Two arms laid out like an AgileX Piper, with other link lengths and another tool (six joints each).
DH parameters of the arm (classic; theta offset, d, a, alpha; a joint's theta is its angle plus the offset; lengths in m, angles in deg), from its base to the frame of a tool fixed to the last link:
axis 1: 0 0.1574 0 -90
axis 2: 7.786 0 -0.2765 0
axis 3: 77.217 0 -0.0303 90
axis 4: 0 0.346 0 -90
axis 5: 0 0 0 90
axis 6: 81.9 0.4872 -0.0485 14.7
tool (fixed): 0 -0.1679 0 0
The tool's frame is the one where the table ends.
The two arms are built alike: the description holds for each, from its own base.
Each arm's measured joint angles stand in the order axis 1, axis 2, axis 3, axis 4, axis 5, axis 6.
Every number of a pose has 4 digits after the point.
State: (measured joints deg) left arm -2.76 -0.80 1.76 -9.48 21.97 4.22; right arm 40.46 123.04 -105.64 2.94 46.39 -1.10
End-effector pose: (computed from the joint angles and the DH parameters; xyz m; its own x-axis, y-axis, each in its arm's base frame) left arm 0.3878 -0.0767 0.1977 0.0376 0.9731 -0.2274 0.5489 0.1701 0.8184; right arm 0.5797 0.4540 0.0681 -0.7391 0.6727 -0.0332 0.6382 0.7153 0.2848
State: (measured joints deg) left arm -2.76 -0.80 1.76 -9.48 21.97 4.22; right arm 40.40 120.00 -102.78 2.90 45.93 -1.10
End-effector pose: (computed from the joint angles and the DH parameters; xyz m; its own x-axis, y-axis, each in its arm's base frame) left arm 0.3878 -0.0767 0.1977 0.0376 0.9731 -0.2274 0.5489 0.1701 0.8184; right arm 0.5739 0.4478 0.0809 -0.7380 0.6739 -0.0354 0.6365 0.7125 0.2953
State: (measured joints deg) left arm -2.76 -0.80 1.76 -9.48 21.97 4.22; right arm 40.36 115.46 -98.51 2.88 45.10 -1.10
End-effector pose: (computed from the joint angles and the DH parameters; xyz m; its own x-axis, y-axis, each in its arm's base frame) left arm 0.3878 -0.0767 0.1977 0.0376 0.9731 -0.2274 0.5489 0.1701 0.8184; right arm 0.5646 0.4389 0.0994 -0.7365 0.6753 -0.0383 0.6329 0.7080 0.3133
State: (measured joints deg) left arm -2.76 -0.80 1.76 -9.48 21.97 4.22; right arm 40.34 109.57 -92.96 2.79 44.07 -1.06
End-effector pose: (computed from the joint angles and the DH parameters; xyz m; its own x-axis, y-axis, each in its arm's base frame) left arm 0.3878 -0.0767 0.1977 0.0376 0.9731 -0.2274 0.5489 0.1701 0.8184; right arm 0.5510 0.4263 0.1211 -0.7347 0.6770 -0.0425 0.6278 0.7024 0.3355
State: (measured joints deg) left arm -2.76 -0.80 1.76 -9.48 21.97 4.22; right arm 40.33 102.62 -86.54 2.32 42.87 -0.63
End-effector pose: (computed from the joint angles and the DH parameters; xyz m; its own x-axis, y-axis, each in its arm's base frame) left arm 0.3878 -0.0767 0.1977 0.0376 0.9731 -0.2274 0.5489 0.1701 0.8184; right arm 0.5347 0.4094 0.1448 -0.7298 0.6819 -0.0500 0.6228 0.6931 0.3628
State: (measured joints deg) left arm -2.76 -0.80 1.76 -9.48 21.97 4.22; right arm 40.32 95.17 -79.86 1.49 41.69 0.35
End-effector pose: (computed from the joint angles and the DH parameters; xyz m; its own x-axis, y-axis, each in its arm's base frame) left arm 0.3878 -0.0767 0.1977 0.0376 0.9731 -0.2274 0.5489 0.1701 0.8184; right arm 0.5169 0.3893 0.1678 -0.7201 0.6914 -0.0576 0.6202 0.6787 0.3932
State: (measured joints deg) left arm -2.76 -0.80 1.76 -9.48 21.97 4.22; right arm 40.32 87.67 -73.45 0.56 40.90 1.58
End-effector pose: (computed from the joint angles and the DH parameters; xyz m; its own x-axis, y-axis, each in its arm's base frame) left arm 0.3878 -0.0767 0.1977 0.0376 0.9731 -0.2274 0.5489 0.1701 0.8184; right arm 0.4978 0.3679 0.1881 -0.7086 0.7027 -0.0632 0.6190 0.6621 0.4224
